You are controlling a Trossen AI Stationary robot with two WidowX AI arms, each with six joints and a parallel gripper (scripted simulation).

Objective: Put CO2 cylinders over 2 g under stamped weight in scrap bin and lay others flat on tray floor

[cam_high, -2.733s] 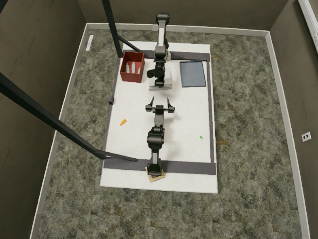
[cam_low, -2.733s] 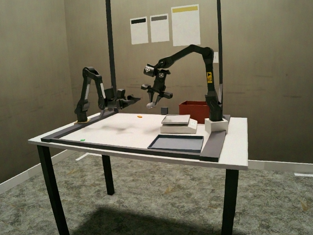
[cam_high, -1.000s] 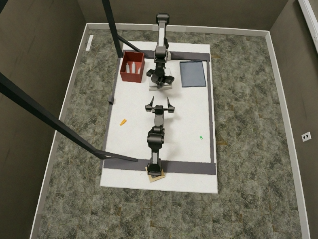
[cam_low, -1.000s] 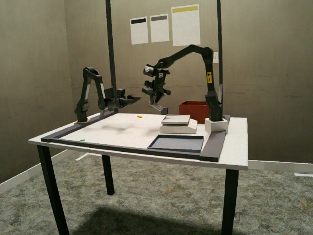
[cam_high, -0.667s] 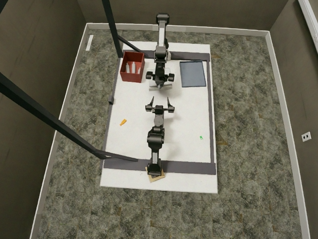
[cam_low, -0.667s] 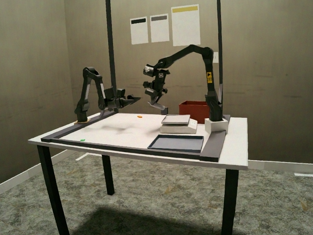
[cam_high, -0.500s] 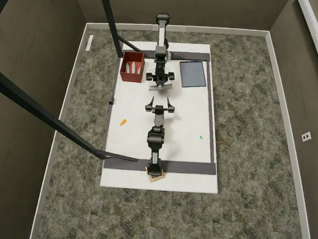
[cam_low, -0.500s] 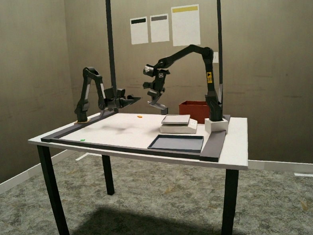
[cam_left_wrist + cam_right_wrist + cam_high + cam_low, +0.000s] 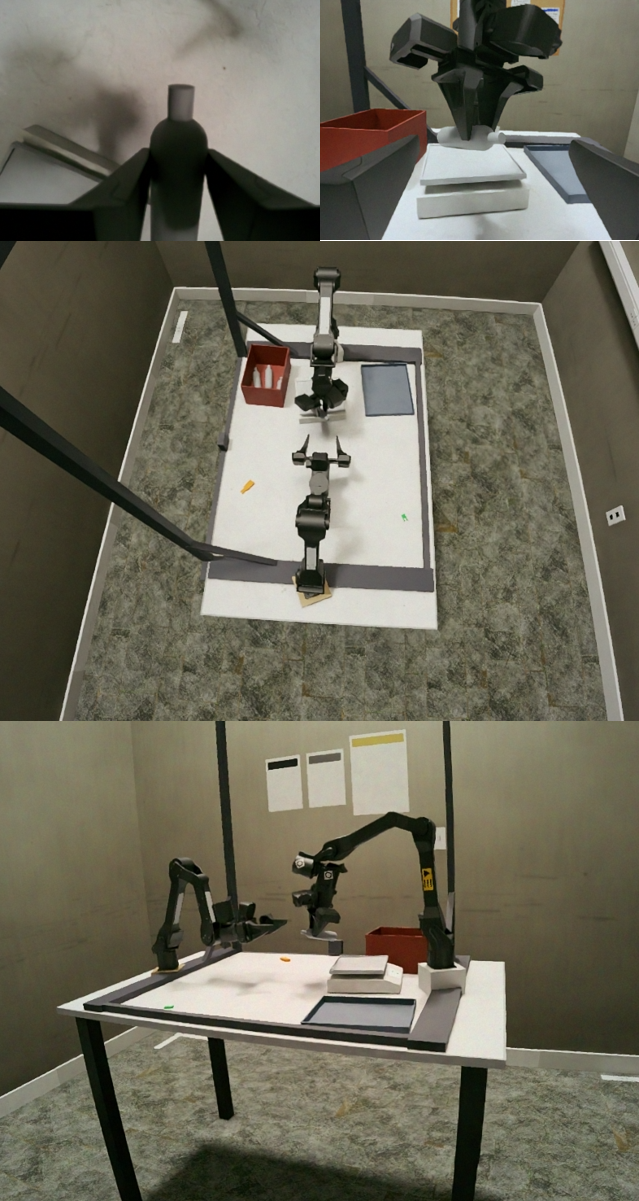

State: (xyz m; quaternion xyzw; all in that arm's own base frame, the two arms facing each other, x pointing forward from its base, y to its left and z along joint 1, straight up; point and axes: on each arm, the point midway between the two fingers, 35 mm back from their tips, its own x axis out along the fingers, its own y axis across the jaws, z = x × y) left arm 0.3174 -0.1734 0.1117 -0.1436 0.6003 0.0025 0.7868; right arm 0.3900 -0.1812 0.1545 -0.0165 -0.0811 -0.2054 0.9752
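Now: the CO2 cylinder 4 cm below my left hand and 1 cm to the right of it. Round my left hand: scale 14 cm to the left, 14 cm below, 1 cm behind; then scale platform 13 cm to the left, 13 cm below, 1 cm behind; then red scrap bin 22 cm behind, 21 cm to the left, 15 cm below.
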